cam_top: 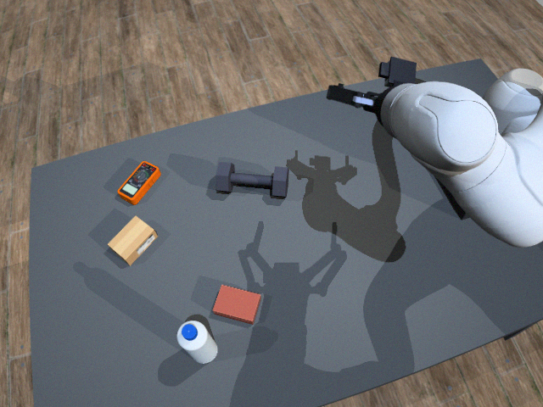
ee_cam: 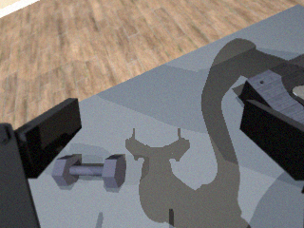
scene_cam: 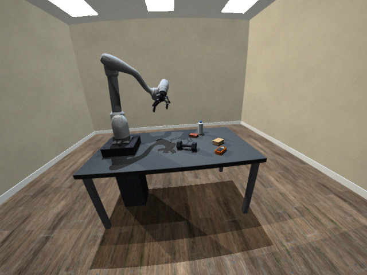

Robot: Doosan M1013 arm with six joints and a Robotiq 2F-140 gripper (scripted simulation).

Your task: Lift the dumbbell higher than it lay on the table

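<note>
The dark grey dumbbell is 360 mm below my hand, 240 mm ahead of it and 130 mm to the right of it.
</note>
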